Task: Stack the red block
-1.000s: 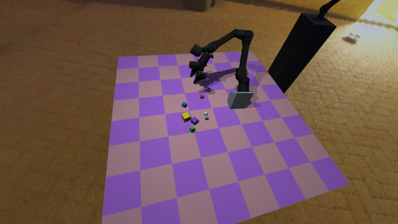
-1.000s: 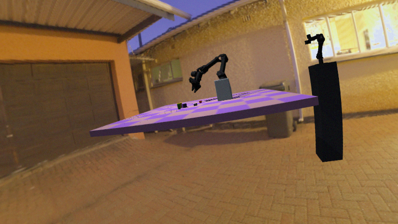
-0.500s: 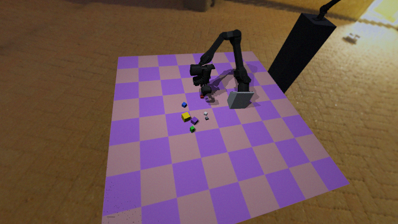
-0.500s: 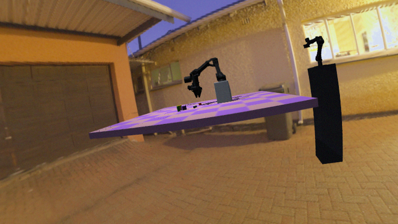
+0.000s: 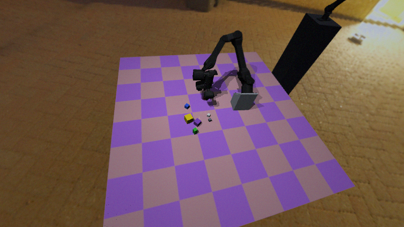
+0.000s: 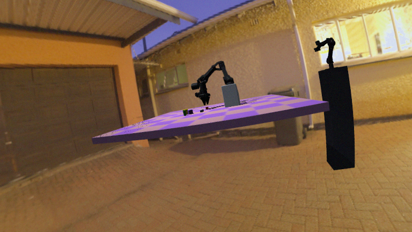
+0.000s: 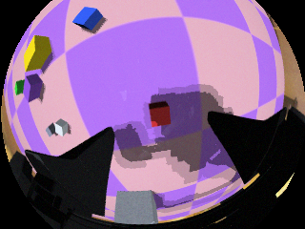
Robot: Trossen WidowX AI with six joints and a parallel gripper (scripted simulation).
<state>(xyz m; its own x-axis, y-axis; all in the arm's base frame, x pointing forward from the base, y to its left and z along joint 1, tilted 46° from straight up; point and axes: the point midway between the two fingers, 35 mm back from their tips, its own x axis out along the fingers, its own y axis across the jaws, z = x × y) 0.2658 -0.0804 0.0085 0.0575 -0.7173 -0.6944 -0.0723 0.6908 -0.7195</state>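
The red block is 30 mm below my gripper tip. Round my gripper tip: dark purple block 210 mm to the left, 70 mm ahead, 20 mm below; then small blue block 130 mm ahead, 80 mm to the left, 30 mm below; then yellow block 180 mm to the left, 120 mm ahead, 20 mm below.
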